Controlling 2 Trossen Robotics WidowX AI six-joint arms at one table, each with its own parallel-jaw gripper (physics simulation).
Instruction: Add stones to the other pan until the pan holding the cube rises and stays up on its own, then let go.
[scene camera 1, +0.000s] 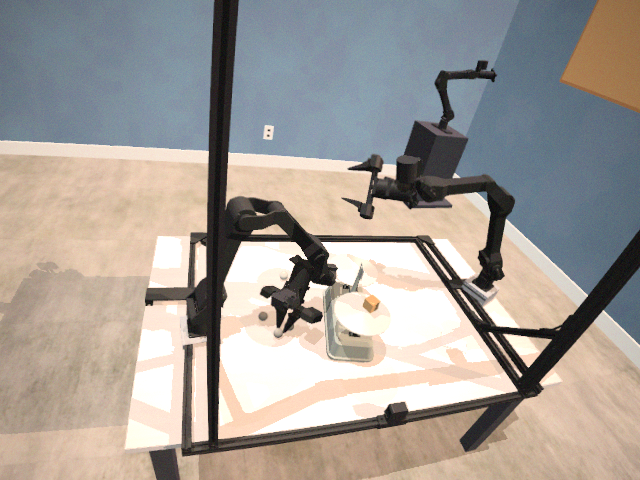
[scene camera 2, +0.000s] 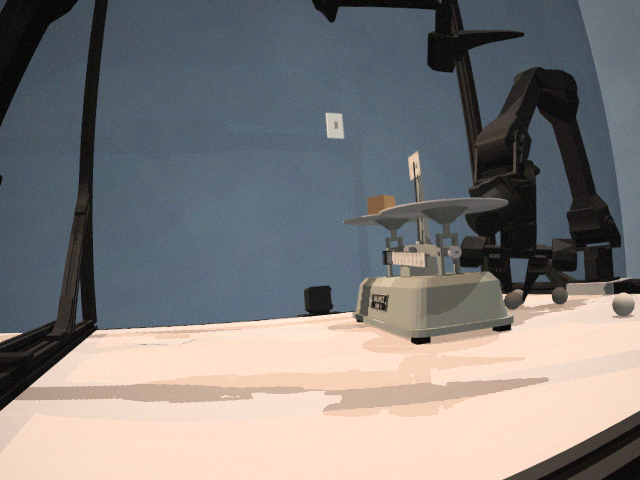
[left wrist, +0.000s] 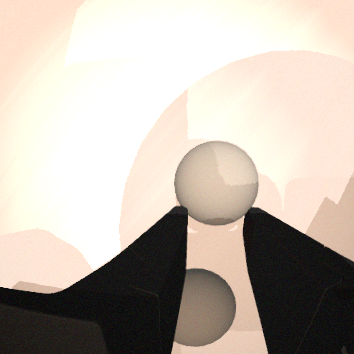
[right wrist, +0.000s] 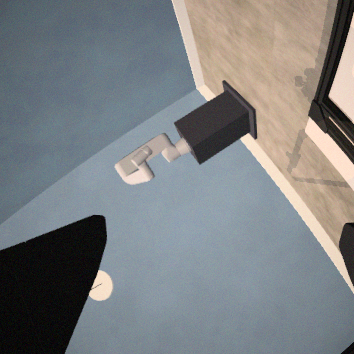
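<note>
The orange cube sits on one pan of the balance scale. That pan hangs lower than the other pan, on which no stone shows. My left gripper points down at table level, left of the scale in scene camera 1, shut on a round stone. Another stone lies close behind it. My right gripper is open and empty, high above the table's back edge.
A dark stone and a pale stone lie left of the scale in scene camera 1. A black frame runs around the table. A tall black post rises at its left. A small black box sits on the front rail.
</note>
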